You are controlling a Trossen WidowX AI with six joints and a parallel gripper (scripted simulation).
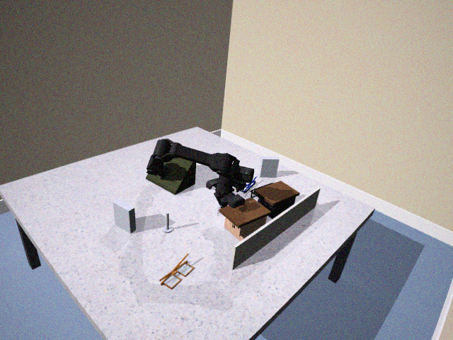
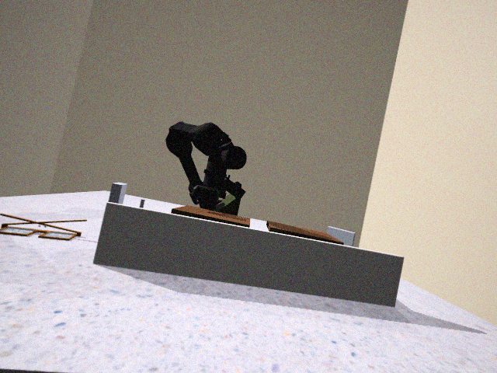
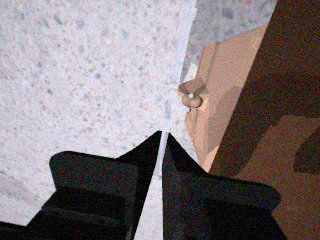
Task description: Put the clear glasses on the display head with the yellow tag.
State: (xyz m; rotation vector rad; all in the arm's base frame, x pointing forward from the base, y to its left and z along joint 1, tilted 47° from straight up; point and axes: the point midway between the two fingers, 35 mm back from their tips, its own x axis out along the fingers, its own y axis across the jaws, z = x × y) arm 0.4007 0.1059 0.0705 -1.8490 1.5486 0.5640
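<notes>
My gripper tip is 70 mm short of the skin-coloured head, 30 mm to the right of it and 10 mm above it. The rest, counted from my gripper tip: metal stand post 210 mm to the right, 90 mm behind, 40 mm below; then white wall 200 mm ahead, 150 mm to the left, 10 mm below; then dark head 250 mm to the left, 50 mm ahead, 10 mm below.
</notes>
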